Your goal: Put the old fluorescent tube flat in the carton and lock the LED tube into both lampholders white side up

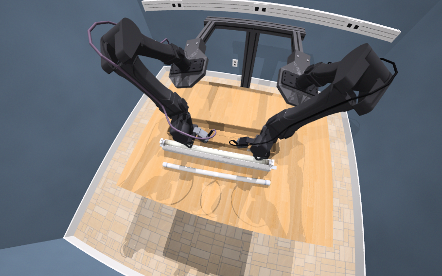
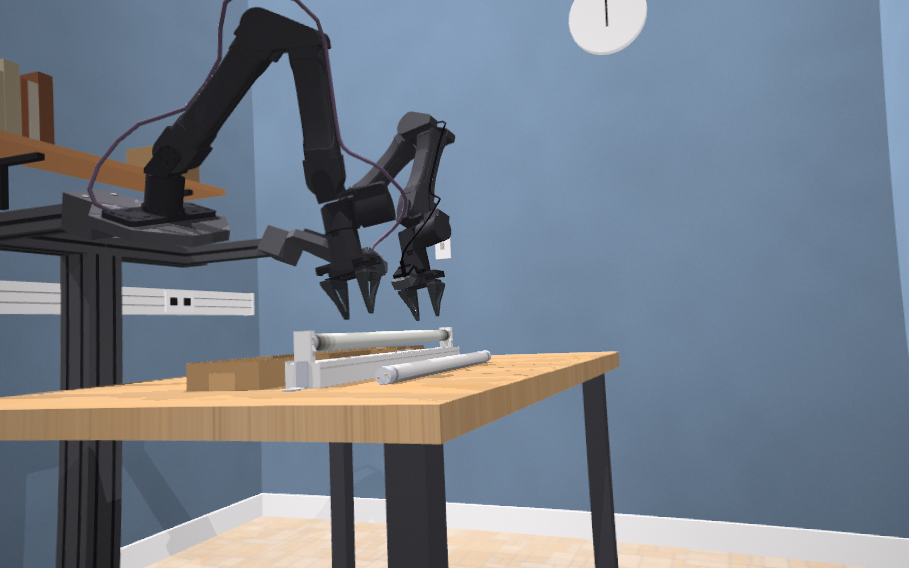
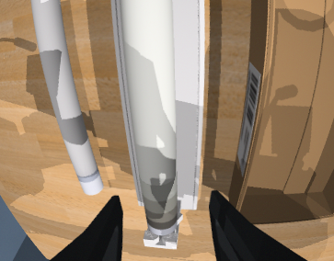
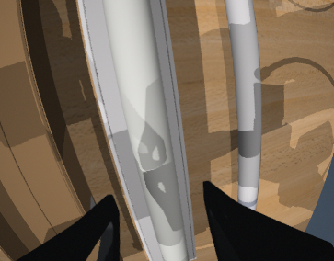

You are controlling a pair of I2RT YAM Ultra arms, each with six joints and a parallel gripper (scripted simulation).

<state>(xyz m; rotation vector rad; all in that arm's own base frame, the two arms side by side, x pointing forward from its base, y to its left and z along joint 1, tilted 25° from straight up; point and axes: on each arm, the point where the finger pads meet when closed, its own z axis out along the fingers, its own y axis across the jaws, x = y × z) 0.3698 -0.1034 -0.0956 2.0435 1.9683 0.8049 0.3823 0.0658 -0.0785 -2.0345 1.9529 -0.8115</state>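
My right gripper is now 12 cm to the right of the old fluorescent tube and 5 cm above it. Round my right hand: light fixture: 12 cm to the left, 6 cm below; then LED tube: 11 cm ahead, 14 cm to the left, 10 cm below; then brown carton: 13 cm behind, 12 cm to the left, 9 cm below.
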